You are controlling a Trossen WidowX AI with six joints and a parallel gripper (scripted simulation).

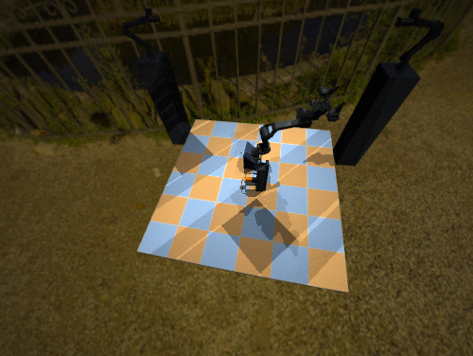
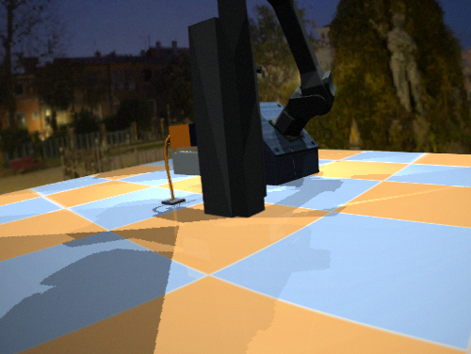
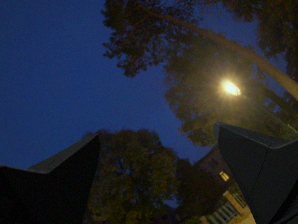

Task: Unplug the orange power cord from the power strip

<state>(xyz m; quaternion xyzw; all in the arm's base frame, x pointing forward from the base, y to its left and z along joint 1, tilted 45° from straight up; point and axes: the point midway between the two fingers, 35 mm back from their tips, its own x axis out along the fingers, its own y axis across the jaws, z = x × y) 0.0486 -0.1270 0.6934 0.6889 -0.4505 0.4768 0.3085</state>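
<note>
Now: gripper tip 58 cm above the orange plug, 42 cm to the left of it and 13 cm short of it.
</note>
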